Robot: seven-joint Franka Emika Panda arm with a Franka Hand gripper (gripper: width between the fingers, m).
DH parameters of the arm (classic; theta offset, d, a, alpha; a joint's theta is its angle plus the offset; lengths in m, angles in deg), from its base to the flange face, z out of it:
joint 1: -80.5 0.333 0 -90
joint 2: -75.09 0 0 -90
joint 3: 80.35 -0.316 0.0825 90
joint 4: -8.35 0 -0.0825 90
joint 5: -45.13 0.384 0 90
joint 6: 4.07 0 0.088 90
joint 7: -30.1 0.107 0 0
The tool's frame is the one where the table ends.
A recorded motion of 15 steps. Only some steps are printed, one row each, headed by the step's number.
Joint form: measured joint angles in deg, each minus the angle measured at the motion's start. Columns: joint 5, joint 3, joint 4, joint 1, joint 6, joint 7, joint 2.
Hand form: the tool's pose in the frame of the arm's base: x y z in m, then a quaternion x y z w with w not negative. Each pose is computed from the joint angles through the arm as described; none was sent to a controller.
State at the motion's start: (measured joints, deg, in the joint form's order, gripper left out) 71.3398 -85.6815 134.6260 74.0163 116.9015 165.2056 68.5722
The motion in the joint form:
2: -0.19 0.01 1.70 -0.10 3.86 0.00 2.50
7: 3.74 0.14 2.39 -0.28 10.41 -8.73 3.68
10: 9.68 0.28 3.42 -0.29 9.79 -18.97 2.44
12: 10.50 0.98 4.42 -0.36 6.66 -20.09 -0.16
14: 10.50 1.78 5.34 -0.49 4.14 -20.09 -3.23
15: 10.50 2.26 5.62 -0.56 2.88 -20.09 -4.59
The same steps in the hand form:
2: 0.5168 0.0055 0.4052 -0.24413 0.95237 0.16494 0.07866
7: 0.5262 -0.0032 0.3991 -0.27873 0.93819 0.15521 0.13425
10: 0.5201 -0.0015 0.4022 -0.32772 0.91299 0.17765 0.16582
12: 0.5080 -0.0031 0.4135 -0.33493 0.90765 0.19179 0.16494
14: 0.4958 -0.0070 0.4297 -0.33663 0.90529 0.19746 0.16774
15: 0.4904 -0.0096 0.4375 -0.33690 0.90421 0.20045 0.16948

